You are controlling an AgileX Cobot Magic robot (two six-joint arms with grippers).
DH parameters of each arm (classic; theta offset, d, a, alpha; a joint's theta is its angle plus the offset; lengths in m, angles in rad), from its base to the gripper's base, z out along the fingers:
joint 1: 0 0.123 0 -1.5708
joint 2: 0.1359 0 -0.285 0
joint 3: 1.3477 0 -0.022 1.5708
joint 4: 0 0.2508 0 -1.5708
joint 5: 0 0 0.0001 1.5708
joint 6: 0 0.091 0 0
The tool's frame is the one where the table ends.
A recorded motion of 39 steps. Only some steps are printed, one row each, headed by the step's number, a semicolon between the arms.
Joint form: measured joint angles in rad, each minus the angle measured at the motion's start. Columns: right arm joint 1, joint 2, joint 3, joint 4, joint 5, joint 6; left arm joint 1, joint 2, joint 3, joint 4, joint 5, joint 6.
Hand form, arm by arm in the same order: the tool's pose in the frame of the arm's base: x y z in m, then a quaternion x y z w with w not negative. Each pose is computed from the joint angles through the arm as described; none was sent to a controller.
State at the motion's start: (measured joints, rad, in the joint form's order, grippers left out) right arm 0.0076 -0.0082 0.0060 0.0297 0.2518 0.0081; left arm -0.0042 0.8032 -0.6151 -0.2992 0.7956 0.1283
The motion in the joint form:
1: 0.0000 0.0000 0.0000 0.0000 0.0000 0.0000; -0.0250 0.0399 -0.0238 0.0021 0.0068 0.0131
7: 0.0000 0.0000 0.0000 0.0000 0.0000 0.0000; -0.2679 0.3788 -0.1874 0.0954 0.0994 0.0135
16: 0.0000 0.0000 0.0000 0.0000 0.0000 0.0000; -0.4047 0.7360 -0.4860 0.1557 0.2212 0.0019
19: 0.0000 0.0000 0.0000 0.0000 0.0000 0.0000; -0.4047 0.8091 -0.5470 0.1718 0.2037 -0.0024
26: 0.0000 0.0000 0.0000 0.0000 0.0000 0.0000; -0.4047 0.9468 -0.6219 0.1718 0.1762 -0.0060
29: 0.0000 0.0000 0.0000 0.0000 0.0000 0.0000; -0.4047 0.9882 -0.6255 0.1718 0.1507 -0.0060
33: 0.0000 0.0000 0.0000 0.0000 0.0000 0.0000; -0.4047 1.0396 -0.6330 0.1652 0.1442 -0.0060
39: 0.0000 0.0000 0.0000 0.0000 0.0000 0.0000; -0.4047 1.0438 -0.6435 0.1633 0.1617 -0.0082
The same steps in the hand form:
1: 0.0549 0.0011 0.1888 0.00876 0.76205 0.01721 0.64724; 0.1475 -0.0235 0.2825 0.01666 0.93899 -0.11579 0.32345
7: 0.0549 0.0011 0.1888 0.00876 0.76205 0.01721 0.64724; 0.1980 -0.0702 0.2647 0.15433 0.96547 -0.10219 0.18332
16: 0.0549 0.0011 0.1888 0.00876 0.76205 0.01721 0.64724; 0.2629 -0.1260 0.2525 0.23404 0.96480 -0.07790 0.09117
19: 0.0549 0.0011 0.1888 0.00876 0.76205 0.01721 0.64724; 0.2820 -0.1328 0.2466 0.23460 0.96486 -0.07091 0.09479
26: 0.0549 0.0011 0.1888 0.00876 0.76205 0.01721 0.64724; 0.3097 -0.1446 0.2213 0.23086 0.96756 -0.06724 0.07750
29: 0.0549 0.0011 0.1888 0.00876 0.76205 0.01721 0.64724; 0.3159 -0.1471 0.2083 0.22931 0.96851 -0.06536 0.07160
33: 0.0549 0.0011 0.1888 0.00876 0.76205 0.01721 0.64724; 0.3212 -0.1499 0.1922 0.22658 0.97041 -0.06461 0.05288
39: 0.0549 0.0011 0.1888 0.00876 0.76205 0.01721 0.64724; 0.3218 -0.1504 0.1931 0.22575 0.97087 -0.06508 0.04711

